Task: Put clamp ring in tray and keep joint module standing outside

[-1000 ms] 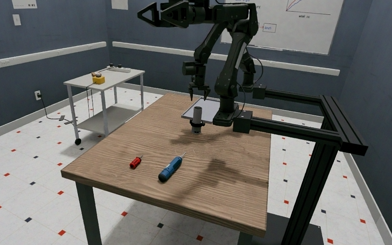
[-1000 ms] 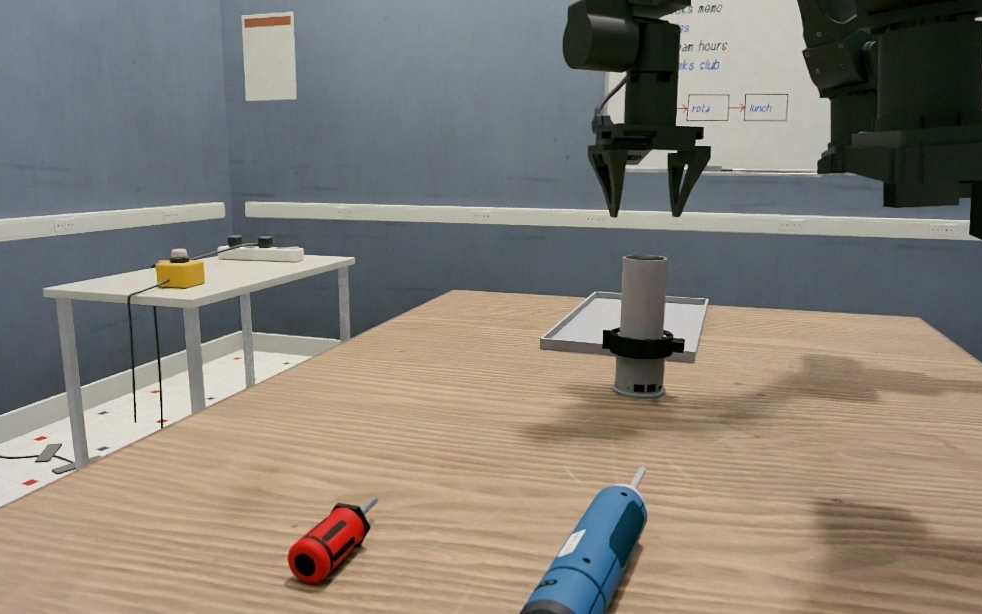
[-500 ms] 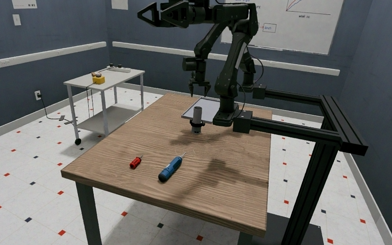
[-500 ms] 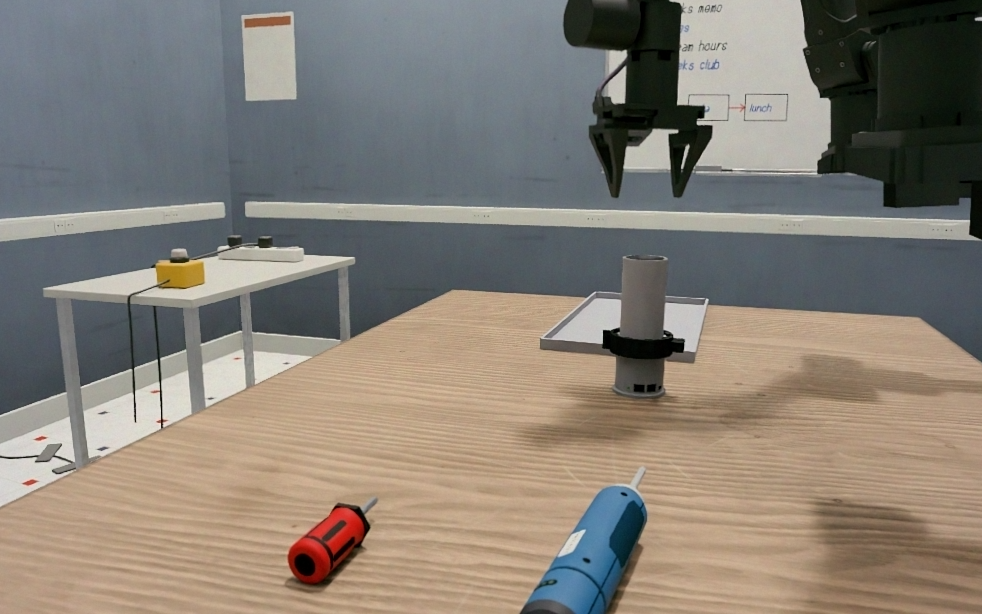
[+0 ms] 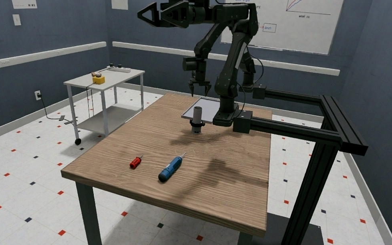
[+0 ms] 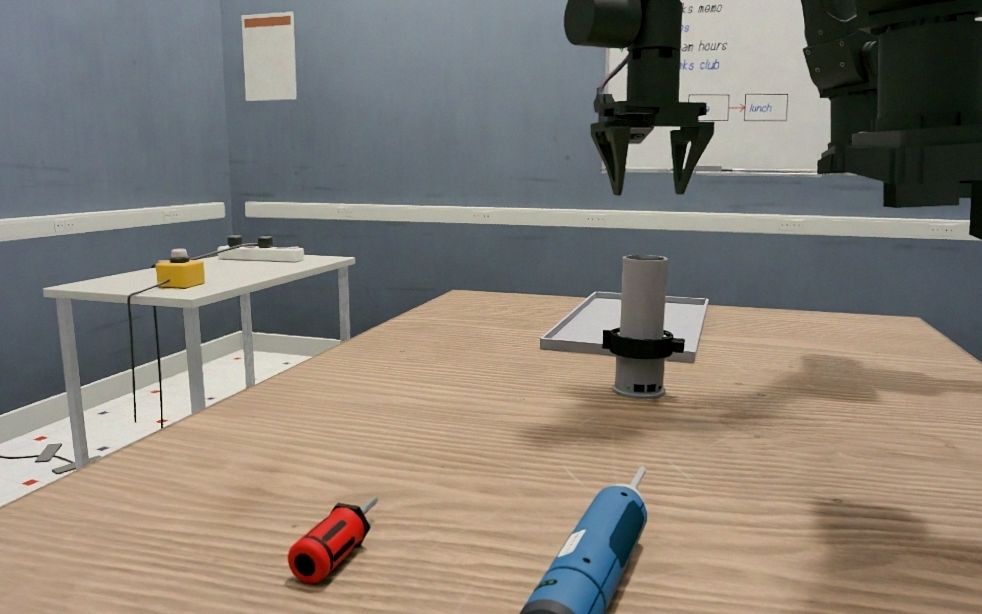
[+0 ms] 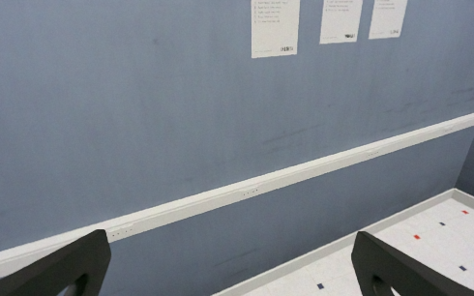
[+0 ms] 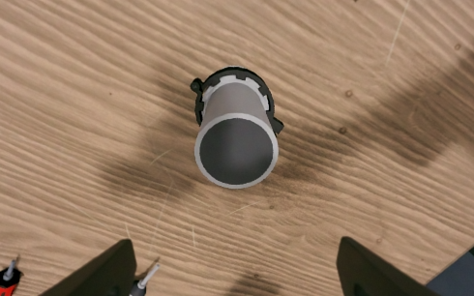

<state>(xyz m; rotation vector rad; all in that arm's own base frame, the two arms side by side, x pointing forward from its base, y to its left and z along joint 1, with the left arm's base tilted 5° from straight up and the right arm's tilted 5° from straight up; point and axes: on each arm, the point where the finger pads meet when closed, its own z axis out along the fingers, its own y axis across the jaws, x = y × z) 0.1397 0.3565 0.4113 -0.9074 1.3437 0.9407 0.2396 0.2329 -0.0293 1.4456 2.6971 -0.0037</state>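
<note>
Now: the grey link tube 13 cm below my right hand and 1 cm to the right of it. Round my right hand: small screw: 23 cm below, 18 cm to the right, 5 cm ahead; dark clamp ring: 18 cm below; grey joint module: 21 cm below, 1 cm to the right.
Right now the dark clamp ring is 630 mm to the right of my left hand, 610 mm below it and 80 mm ahead of it. Round my left hand: red screwdriver: 650 mm below, 200 mm ahead, 190 mm to the right; grey link tube: 640 mm to the right, 560 mm below, 80 mm ahead; grey joint module: 640 mm to the right, 640 mm below, 80 mm ahead.
</note>
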